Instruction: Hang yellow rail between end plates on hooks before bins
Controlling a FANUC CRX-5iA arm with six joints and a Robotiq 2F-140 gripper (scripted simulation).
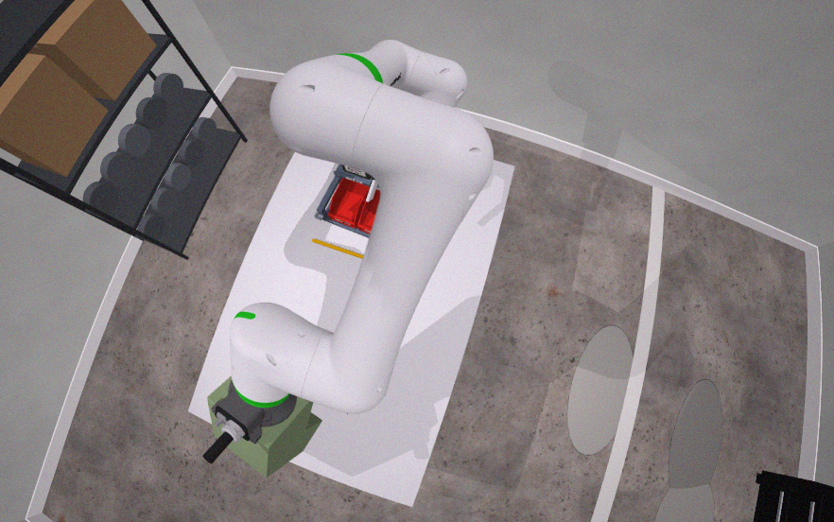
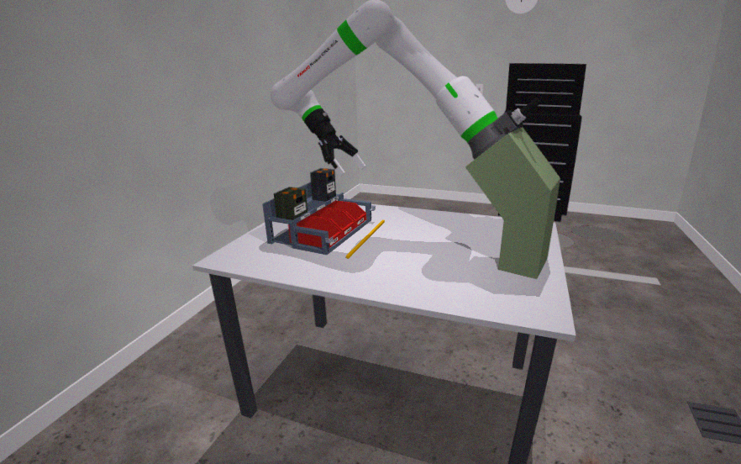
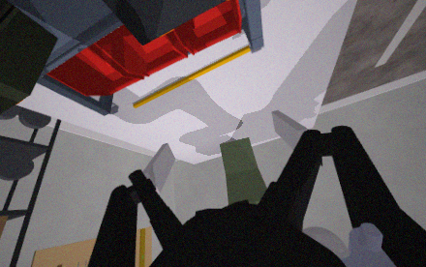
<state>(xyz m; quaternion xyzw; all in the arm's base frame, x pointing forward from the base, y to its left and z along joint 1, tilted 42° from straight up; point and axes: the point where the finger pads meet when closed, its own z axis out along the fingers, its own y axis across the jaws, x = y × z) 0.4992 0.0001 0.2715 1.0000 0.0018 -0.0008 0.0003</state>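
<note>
The yellow rail lies 110 mm behind my hand, 70 mm to the left of it and 240 mm below it.
</note>
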